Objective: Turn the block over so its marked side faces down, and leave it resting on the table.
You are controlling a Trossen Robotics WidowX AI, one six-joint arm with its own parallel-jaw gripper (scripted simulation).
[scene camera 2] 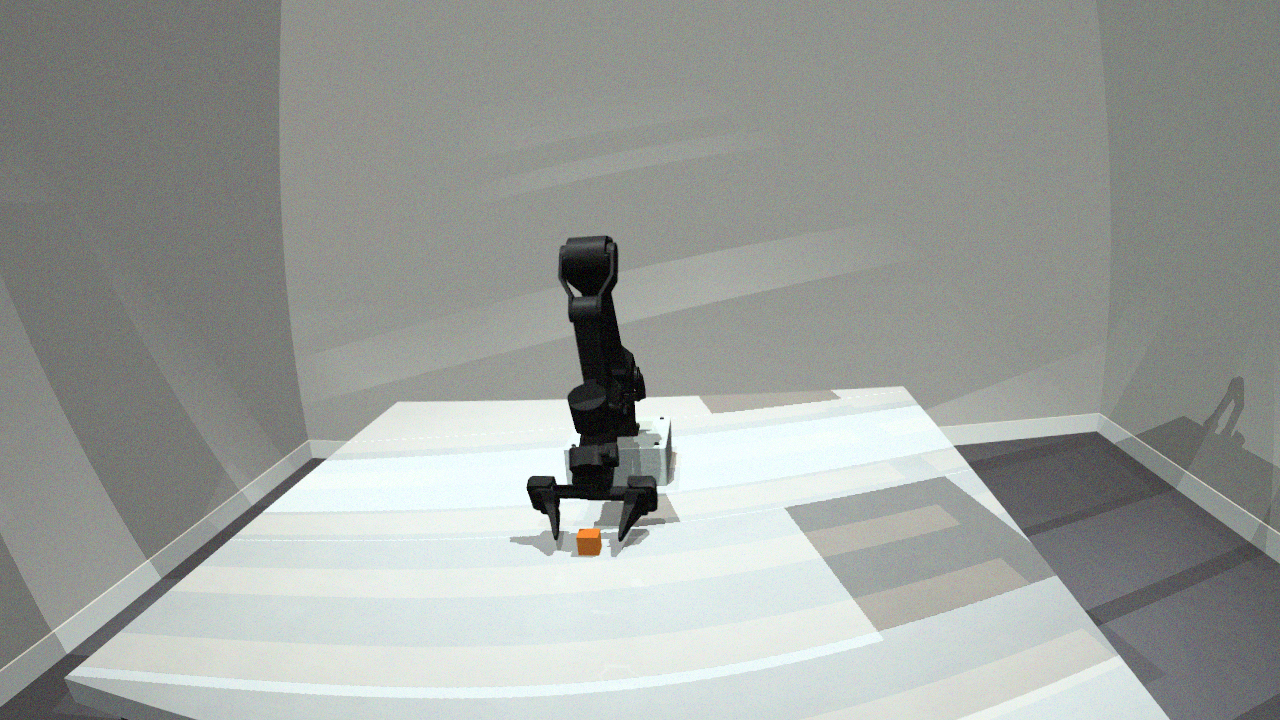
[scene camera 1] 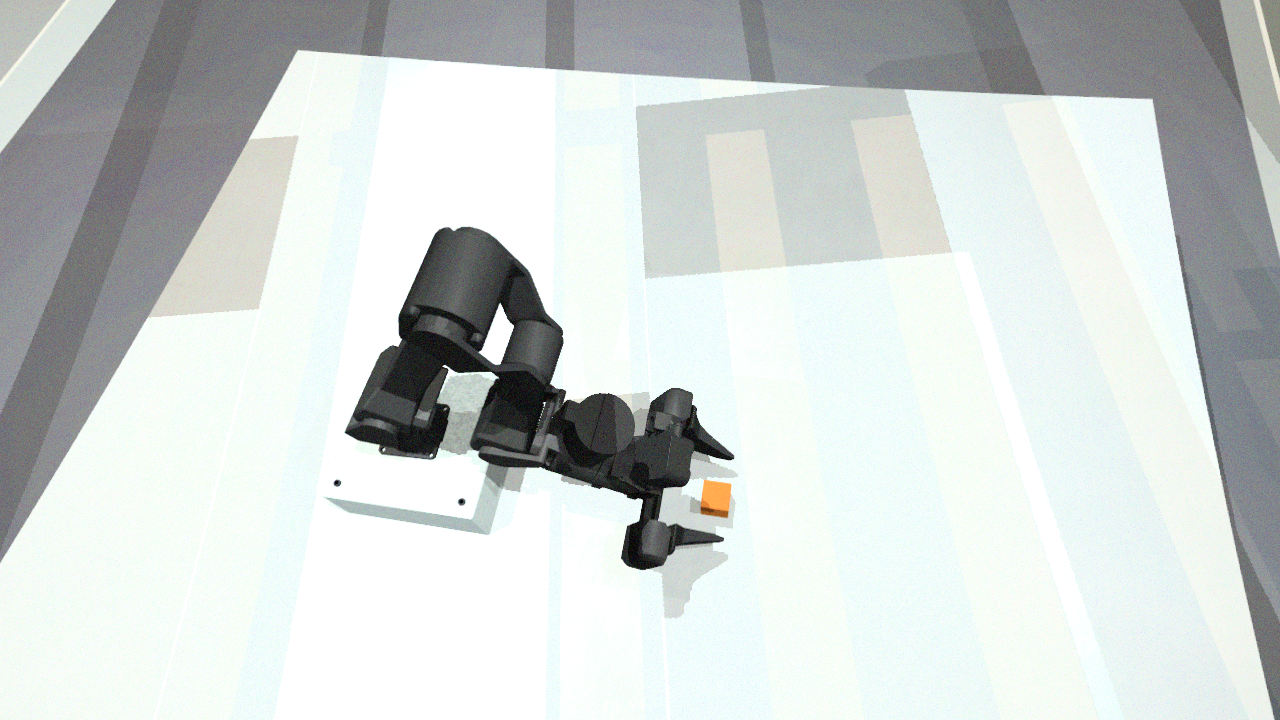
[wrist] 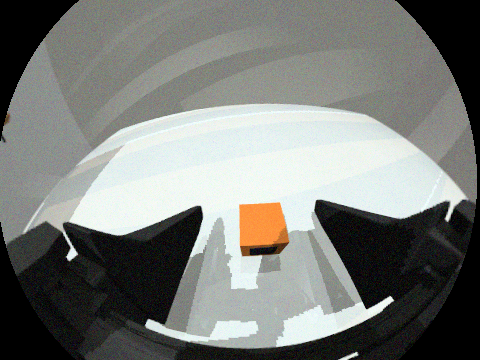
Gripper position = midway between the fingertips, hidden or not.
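Observation:
My gripper (scene camera 1: 727,498): open, holding nothing. Gripper again (scene camera 2: 587,539). From the wrist, gripper (wrist: 260,209). Orange block (scene camera 1: 715,499). Wrist also shows orange block (wrist: 262,227).

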